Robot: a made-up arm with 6 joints. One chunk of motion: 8 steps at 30 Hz.
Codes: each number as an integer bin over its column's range. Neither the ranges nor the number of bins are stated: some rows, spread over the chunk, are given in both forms.
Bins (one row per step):
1: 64 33 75 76 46 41
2: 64 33 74 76 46 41
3: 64 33 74 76 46 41
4: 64 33 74 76 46 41
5: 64 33 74 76 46 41
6: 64 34 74 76 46 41
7: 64 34 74 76 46 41
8: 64 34 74 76 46 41
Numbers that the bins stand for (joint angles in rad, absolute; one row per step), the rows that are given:
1: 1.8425 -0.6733 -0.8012 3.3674 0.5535 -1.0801
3: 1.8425 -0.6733 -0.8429 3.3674 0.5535 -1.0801
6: 1.8425 -0.6313 -0.8429 3.3674 0.5535 -1.0801
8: 1.8425 -0.6313 -0.8429 3.3674 0.5535 -1.0801
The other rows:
2: 1.8425 -0.6733 -0.8429 3.3674 0.5535 -1.0801
4: 1.8425 -0.6733 -0.8429 3.3674 0.5535 -1.0801
5: 1.8425 -0.6733 -0.8429 3.3674 0.5535 -1.0801
7: 1.8425 -0.6313 -0.8429 3.3674 0.5535 -1.0801

